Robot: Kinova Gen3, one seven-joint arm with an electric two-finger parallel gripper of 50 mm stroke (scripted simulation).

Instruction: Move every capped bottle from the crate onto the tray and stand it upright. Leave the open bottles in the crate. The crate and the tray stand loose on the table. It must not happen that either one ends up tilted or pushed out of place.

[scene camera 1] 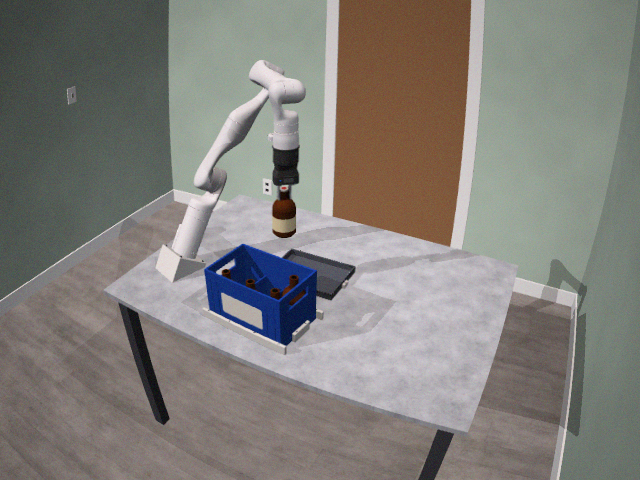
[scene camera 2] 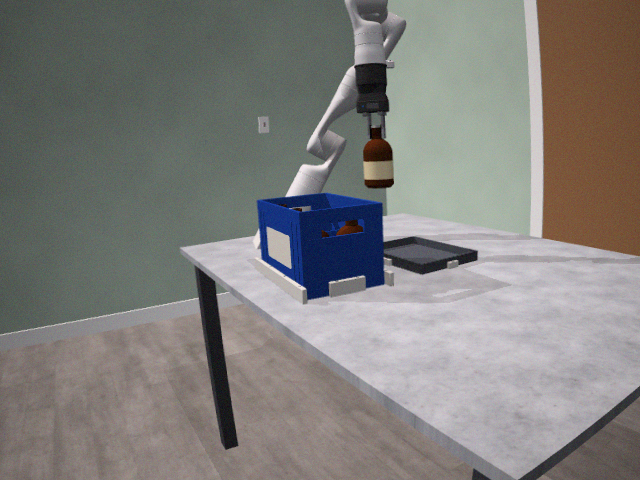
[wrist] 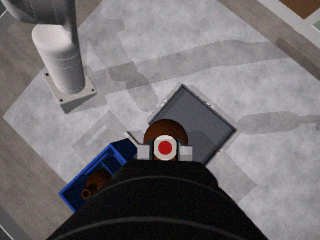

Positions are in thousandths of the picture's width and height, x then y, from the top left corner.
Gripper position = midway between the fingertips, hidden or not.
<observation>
I see my gripper (scene camera 2: 588,289), a blue crate (scene camera 2: 455,503) and a dark tray (scene camera 2: 655,532).
The blue crate also shows in the wrist view (wrist: 392,623). The dark tray shows as well in scene camera 1 (scene camera 1: 518,572) and in the wrist view (wrist: 648,548). My gripper also shows in scene camera 1 (scene camera 1: 445,414) and in the wrist view (wrist: 517,610).
</observation>
